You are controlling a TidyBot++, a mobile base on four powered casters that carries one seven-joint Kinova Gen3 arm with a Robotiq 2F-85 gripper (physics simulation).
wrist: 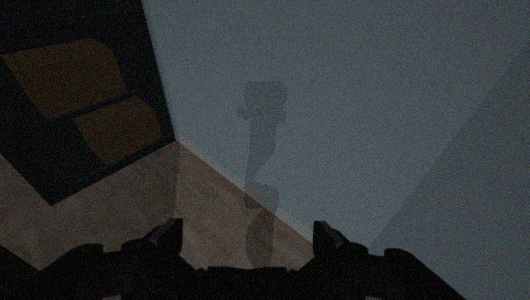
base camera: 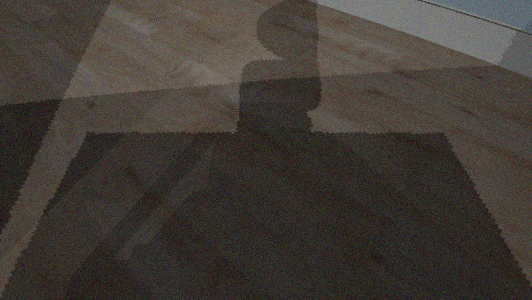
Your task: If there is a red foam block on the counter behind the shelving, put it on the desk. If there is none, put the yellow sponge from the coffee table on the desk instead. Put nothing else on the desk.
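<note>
My gripper is open, with its two dark fingers wide apart at the bottom of the wrist view and no object between them. A dark shelving unit with orange-brown panels in its openings stands at the upper left of the wrist view, against the wall. No red foam block, yellow sponge, counter, coffee table or desk can be made out in either view. The picture is dim and grainy.
A blue-grey wall with a pale baseboard fills the right of the wrist view. The wall's white baseboard crosses the top right of the base view. Shadows of the robot fall on the wood floor and the wall.
</note>
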